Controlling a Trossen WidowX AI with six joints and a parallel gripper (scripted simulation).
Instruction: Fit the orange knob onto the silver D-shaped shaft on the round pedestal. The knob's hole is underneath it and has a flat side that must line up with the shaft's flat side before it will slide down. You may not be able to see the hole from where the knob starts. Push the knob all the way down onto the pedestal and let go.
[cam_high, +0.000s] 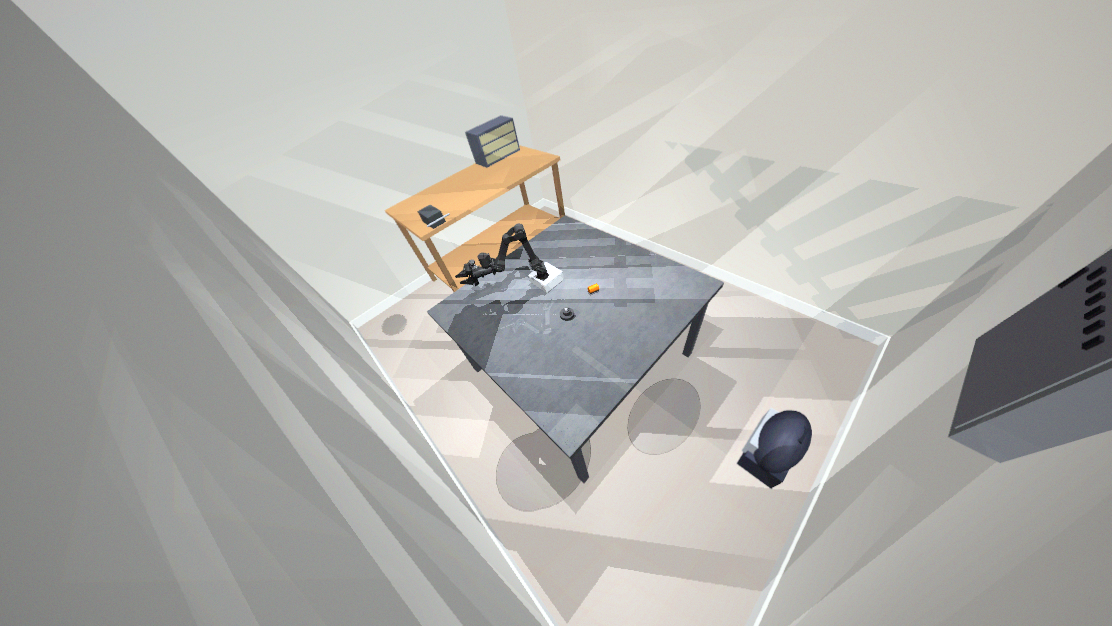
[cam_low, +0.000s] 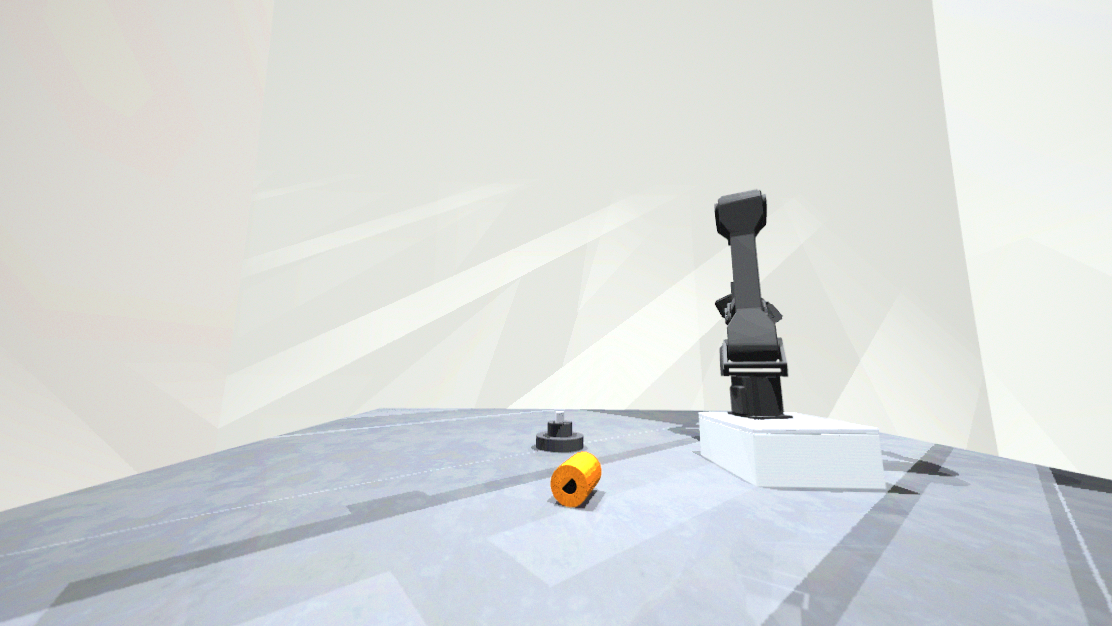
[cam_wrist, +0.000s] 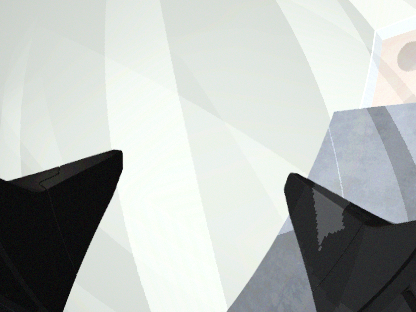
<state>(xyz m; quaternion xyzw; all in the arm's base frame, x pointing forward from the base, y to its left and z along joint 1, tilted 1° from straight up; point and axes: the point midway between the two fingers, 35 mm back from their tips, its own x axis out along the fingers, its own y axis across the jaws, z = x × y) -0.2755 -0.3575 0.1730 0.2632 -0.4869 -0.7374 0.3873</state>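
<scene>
My gripper tip is 600 mm short of the orange knob, 470 mm to the right of it and 220 mm above it. Round my gripper tip: round pedestal (570 mm ahead, 240 mm to the left, 210 mm below).
</scene>
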